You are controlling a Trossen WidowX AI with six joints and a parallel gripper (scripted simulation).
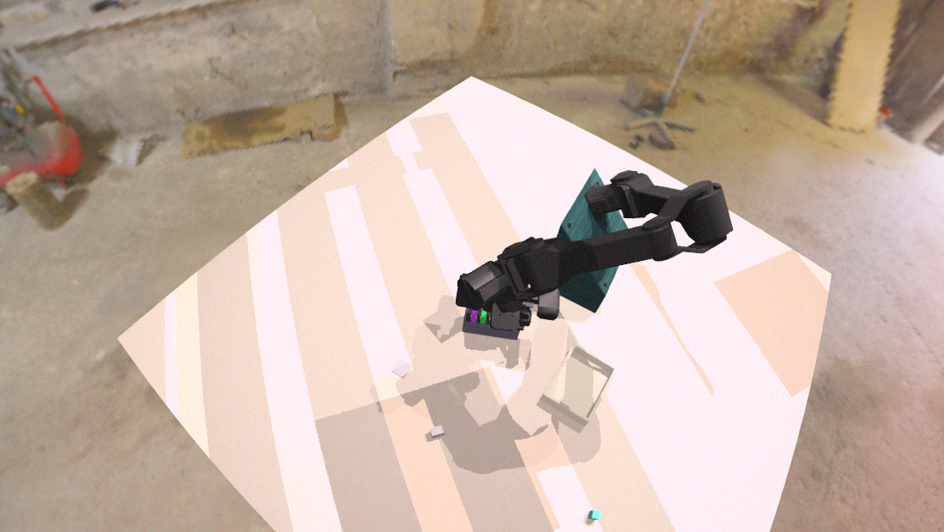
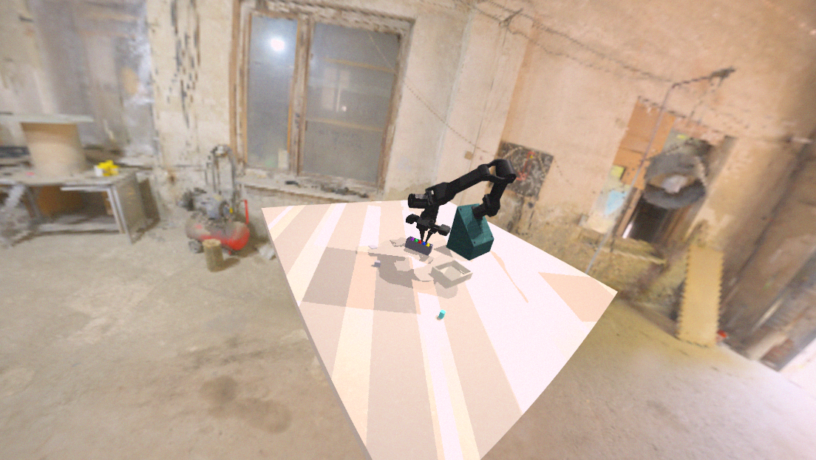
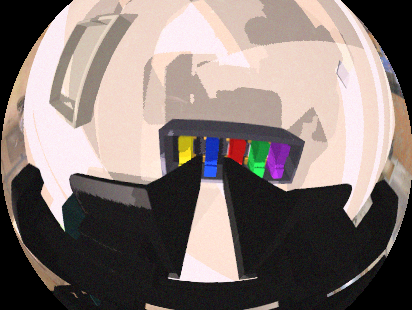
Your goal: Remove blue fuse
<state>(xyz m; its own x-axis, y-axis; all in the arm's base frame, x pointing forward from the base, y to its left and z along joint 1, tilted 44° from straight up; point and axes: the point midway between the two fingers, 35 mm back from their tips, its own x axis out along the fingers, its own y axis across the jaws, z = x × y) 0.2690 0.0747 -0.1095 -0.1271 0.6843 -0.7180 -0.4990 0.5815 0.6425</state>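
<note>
Now: the blue fuse 2 cm below my gripper tip. The rest, counted from my gripper tip: pale tray 20 cm to the left, 4 cm below, 1 cm ahead.
</note>
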